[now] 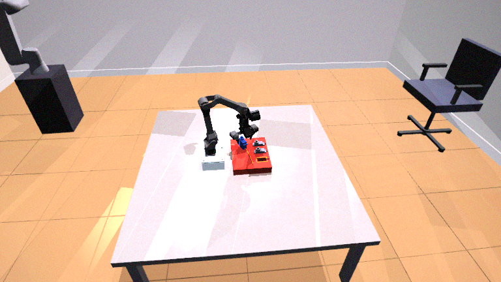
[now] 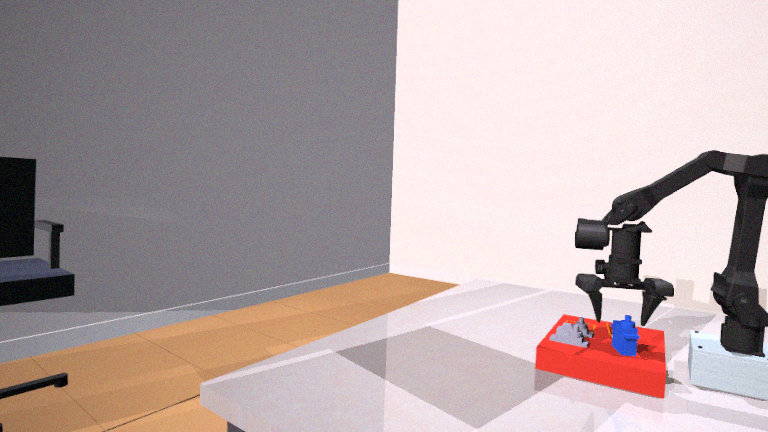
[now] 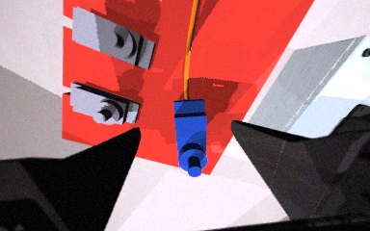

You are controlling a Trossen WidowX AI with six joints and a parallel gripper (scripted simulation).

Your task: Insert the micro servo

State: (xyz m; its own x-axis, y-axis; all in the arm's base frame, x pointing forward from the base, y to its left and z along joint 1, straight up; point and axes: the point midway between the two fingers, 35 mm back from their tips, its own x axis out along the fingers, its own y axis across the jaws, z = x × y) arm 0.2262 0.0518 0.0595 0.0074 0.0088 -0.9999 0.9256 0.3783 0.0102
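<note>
The red deck is 8 cm below my gripper tip, 5 cm to the right of it and 1 cm behind it.
</note>
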